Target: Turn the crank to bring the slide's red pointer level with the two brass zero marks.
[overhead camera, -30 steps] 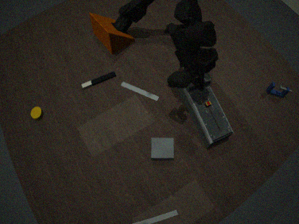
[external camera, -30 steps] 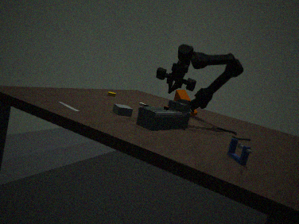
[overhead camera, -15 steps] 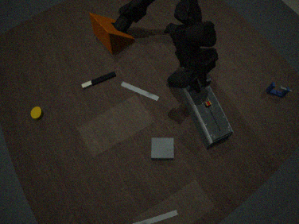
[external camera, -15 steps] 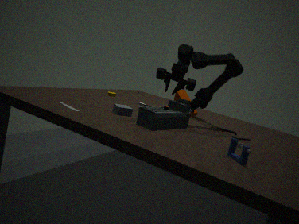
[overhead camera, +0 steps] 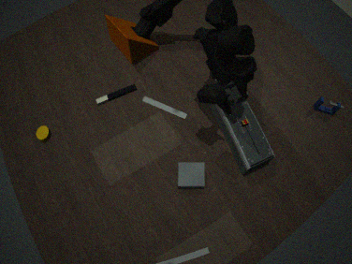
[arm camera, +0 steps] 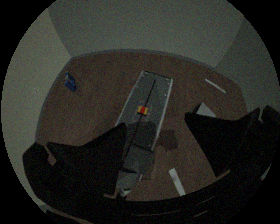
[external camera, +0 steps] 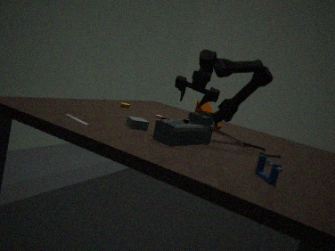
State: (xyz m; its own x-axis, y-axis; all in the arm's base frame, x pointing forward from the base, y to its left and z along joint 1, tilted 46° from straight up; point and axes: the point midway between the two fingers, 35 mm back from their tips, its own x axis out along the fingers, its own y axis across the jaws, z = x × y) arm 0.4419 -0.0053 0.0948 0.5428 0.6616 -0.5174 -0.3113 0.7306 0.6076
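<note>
Right now the red pointer is 3 cm ahead of my gripper tip, 2 cm to the left of it and 6 cm below it. From my gripper tip the other things lie so: grey block: 7 cm ahead, 18 cm to the right, 13 cm below; yellow disc: 28 cm behind, 53 cm to the right, 14 cm below; black-and-white marker: 28 cm behind, 26 cm to the right, 14 cm below.
</note>
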